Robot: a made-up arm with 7 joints.
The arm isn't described. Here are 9 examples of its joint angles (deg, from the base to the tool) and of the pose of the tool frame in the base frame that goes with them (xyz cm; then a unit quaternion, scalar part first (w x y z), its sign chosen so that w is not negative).
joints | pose
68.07 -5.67 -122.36 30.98 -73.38 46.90 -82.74 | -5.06 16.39 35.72 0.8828 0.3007 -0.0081 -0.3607
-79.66 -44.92 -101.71 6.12 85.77 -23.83 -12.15 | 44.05 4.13 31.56 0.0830 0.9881 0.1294 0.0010
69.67 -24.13 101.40 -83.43 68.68 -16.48 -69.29 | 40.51 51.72 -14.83 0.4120 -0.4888 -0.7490 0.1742
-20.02 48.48 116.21 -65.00 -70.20 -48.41 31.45 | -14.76 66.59 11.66 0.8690 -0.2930 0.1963 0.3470
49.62 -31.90 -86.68 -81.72 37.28 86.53 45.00 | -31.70 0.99 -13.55 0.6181 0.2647 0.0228 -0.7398
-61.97 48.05 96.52 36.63 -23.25 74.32 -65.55 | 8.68 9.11 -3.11 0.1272 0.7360 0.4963 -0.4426
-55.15 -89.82 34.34 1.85 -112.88 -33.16 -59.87 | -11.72 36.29 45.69 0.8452 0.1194 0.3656 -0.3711
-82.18 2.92 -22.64 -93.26 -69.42 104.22 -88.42 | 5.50 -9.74 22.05 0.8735 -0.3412 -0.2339 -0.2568
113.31 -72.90 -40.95 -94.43 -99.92 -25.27 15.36 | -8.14 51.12 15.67 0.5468 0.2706 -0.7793 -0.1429
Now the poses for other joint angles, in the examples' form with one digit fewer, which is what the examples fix.
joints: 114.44 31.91 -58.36 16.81 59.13 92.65 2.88
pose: -17.5 -14.1 13.2 0.282 -0.082 0.263 -0.919
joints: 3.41 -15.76 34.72 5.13 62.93 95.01 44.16
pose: 36.6 40.5 53.9 0.451 -0.861 -0.155 -0.174
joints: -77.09 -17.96 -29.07 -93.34 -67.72 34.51 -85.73
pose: 9.3 -4.8 39.9 0.848 0.070 0.388 -0.356
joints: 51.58 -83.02 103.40 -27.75 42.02 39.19 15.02
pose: 50.9 38.5 38.3 0.243 0.894 0.086 0.366
